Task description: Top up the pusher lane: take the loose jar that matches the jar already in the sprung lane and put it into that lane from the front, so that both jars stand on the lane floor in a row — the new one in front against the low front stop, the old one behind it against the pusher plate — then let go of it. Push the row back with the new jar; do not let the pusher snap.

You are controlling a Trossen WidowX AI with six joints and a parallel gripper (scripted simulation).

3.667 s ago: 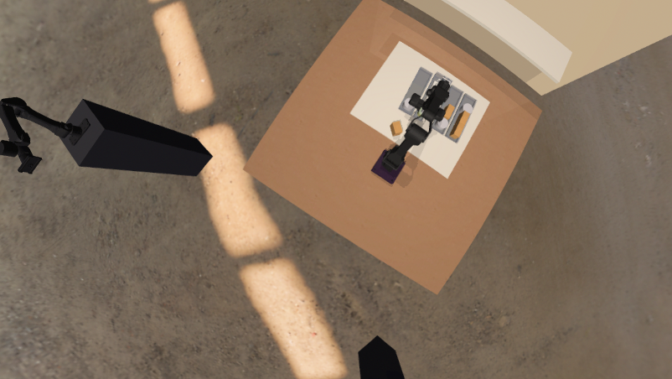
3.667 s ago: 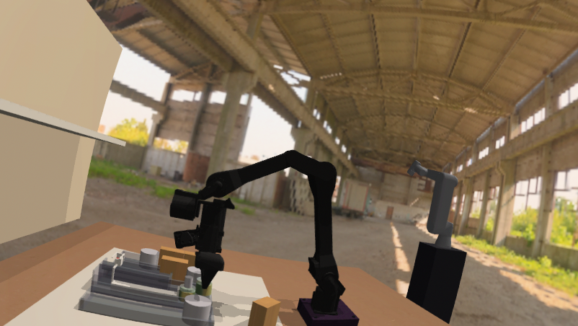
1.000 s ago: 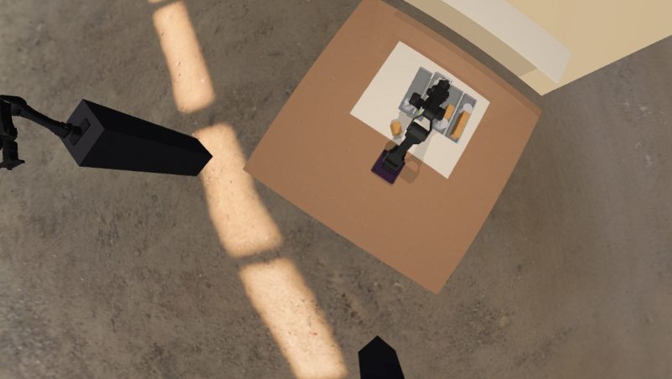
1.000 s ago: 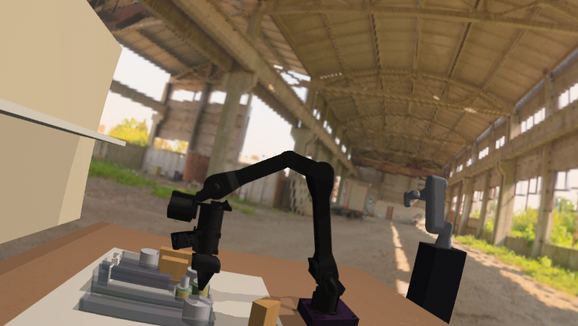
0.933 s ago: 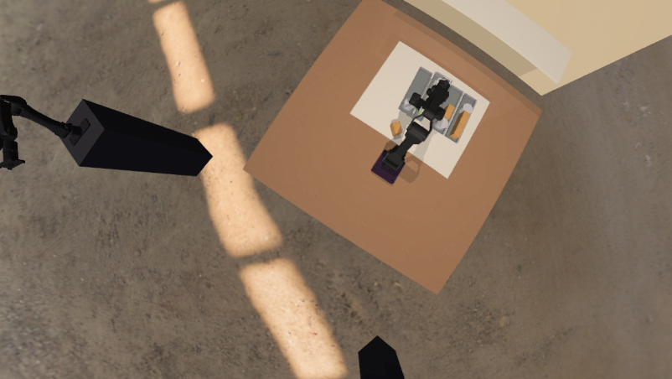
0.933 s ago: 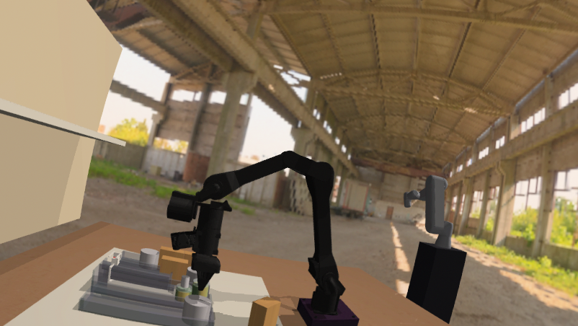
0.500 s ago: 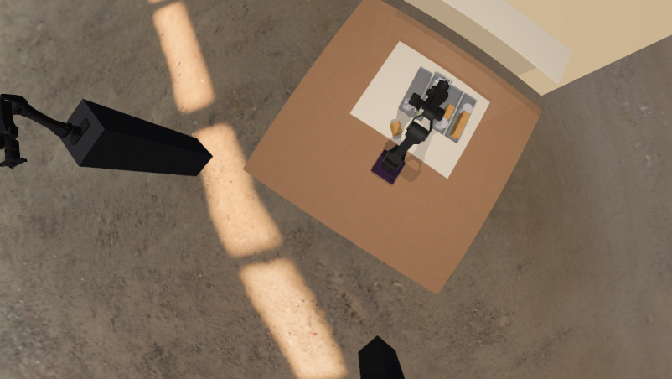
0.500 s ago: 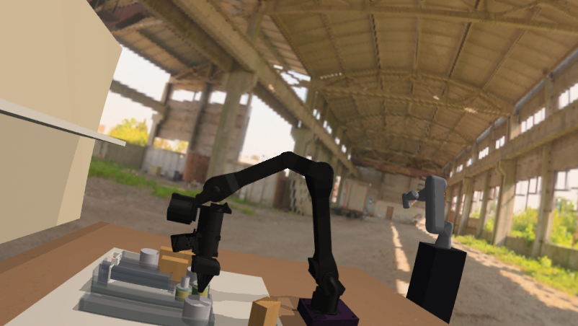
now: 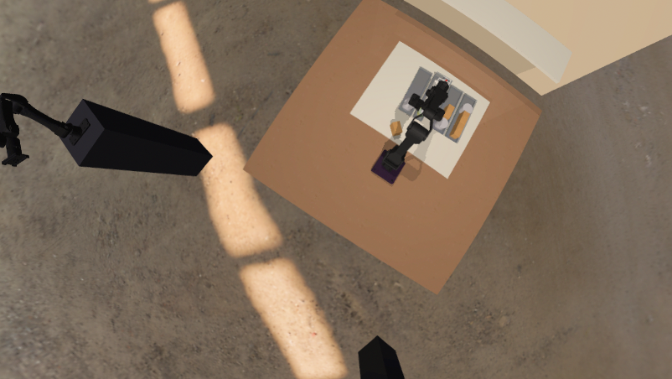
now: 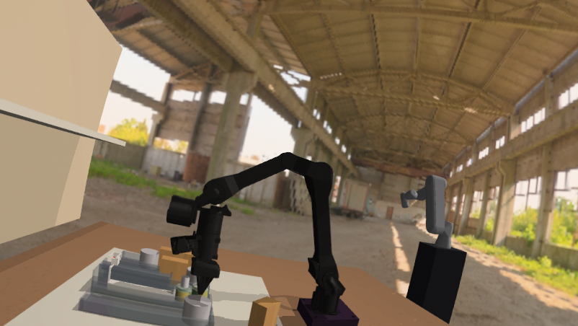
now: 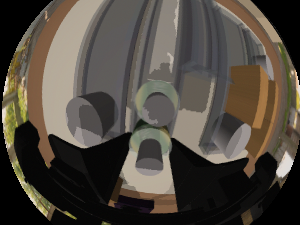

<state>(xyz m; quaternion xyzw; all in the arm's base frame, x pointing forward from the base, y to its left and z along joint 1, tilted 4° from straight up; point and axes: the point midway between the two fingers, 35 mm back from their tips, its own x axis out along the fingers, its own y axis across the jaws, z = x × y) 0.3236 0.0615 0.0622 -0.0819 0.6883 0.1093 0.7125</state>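
My gripper tip is now 170 mm past the block, 40 mm to the right of it and 10 mm above it. The rest, counted from my gripper tip: lane rack: 140 mm ahead, 10 mm to the left, 20 mm below.
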